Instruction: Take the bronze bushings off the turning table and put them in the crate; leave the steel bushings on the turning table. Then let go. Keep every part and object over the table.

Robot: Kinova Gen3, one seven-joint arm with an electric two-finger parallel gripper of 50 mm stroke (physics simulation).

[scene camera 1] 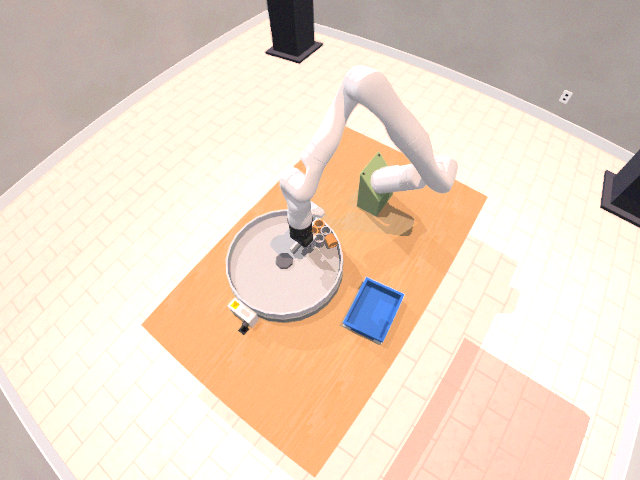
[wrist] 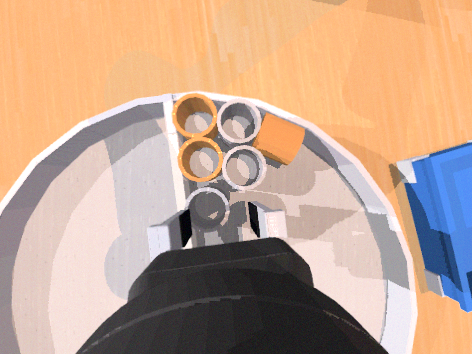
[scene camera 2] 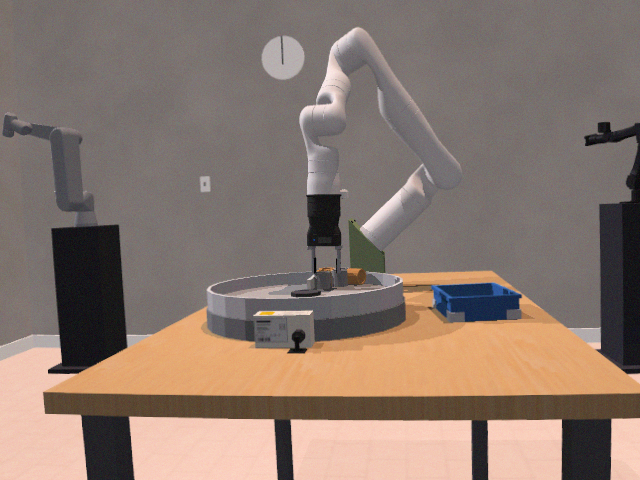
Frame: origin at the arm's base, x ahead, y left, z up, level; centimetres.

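Seen in the pictures: gripper, fingertip midpoint: (scene camera 1: pixel 306 242) (wrist: pixel 220 218) (scene camera 2: pixel 326 272); arm's base at its link origin: (scene camera 1: pixel 379 181) (scene camera 2: pixel 370 240).
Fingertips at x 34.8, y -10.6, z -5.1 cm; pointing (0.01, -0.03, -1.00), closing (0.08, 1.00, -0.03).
Observation:
Offsets run from my fingertips to a thing's middle. "spot": to the spot under its first point.
My gripper (scene camera 1: pixel 303 249) (scene camera 2: pixel 326 273) (wrist: pixel 220 218) is open, pointing down low over the turning table (scene camera 1: pixel 283 314) (scene camera 2: pixel 232 304) (wrist: pixel 325 300). A steel bushing @(dx -0.9, dy -1.0, dz -1.8 cm) (wrist: pixel 228 211) stands upright at the fingertips, nearer the left finger in the wrist view; whether it is partly between them is hard to tell. Beyond it, two upright bronze bushings, a far one @(dx -9.1, dy -0.5, dz -1.8 cm) (wrist: pixel 187 109) and a nearer one @(dx -5.3, dy -0.7, dz -1.8 cm) (wrist: pixel 189 151), stand beside two upright steel bushings, a far one @(dx -7.9, dy +3.2, dz -1.8 cm) (wrist: pixel 227 114) and a nearer one @(dx -3.8, dy +2.8, dz -1.8 cm) (wrist: pixel 263 167). A third bronze bushing @(dx -6.0, dy +6.5, dz -1.8 cm) (scene camera 1: pixel 330 240) (scene camera 2: pixel 355 275) (wrist: pixel 280 138) lies on its side. The blue crate @(dx +7.7, dy +32.3, dz -6.4 cm) (scene camera 1: pixel 374 308) (scene camera 2: pixel 485 308) (wrist: pixel 435 220) shows no bushings.
A pale straight guide wall (wrist: pixel 175 165) runs beside the bushings inside the raised rim. A dark hub @(dx +9.2, dy -3.9, dz -3.2 cm) (scene camera 1: pixel 284 260) (scene camera 2: pixel 305 292) sits at the turning table's centre. A white box @(spot: dx +33.1, dy -4.5, dz -3.1 cm) (scene camera 1: pixel 242 312) (scene camera 2: pixel 284 329) and a small black sensor @(spot: dx +36.6, dy -2.6, dz -8.8 cm) (scene camera 1: pixel 244 328) (scene camera 2: pixel 297 338) stand at its front edge.

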